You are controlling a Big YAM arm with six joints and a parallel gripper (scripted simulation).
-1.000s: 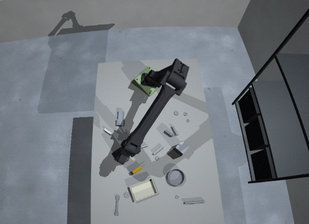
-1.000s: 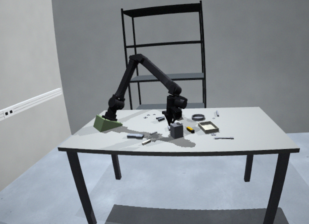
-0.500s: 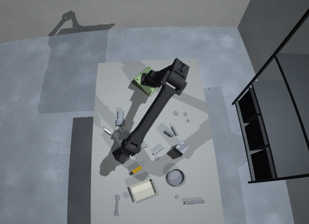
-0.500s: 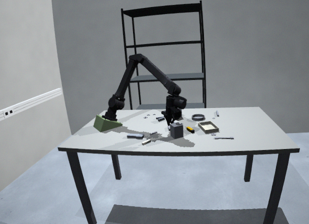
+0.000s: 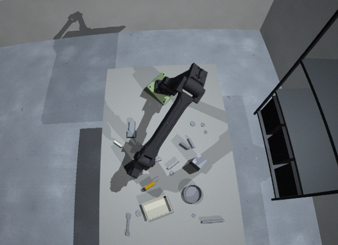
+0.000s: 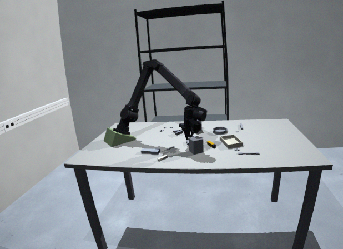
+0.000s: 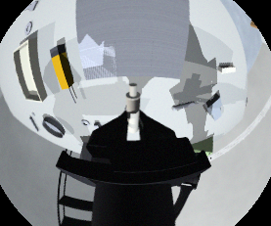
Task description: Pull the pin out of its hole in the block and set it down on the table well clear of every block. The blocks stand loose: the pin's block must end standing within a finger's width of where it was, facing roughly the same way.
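Right now the grey block is 6 cm ahead of my hand and 7 cm to the right of it. Also, from my hand: pale pin (2 cm ahead, 2 cm to the right); then white bar (9 cm behind, 20 cm to the right, 4 cm below); then shallow cream tray (25 cm ahead, 7 cm to the left, 4 cm below).
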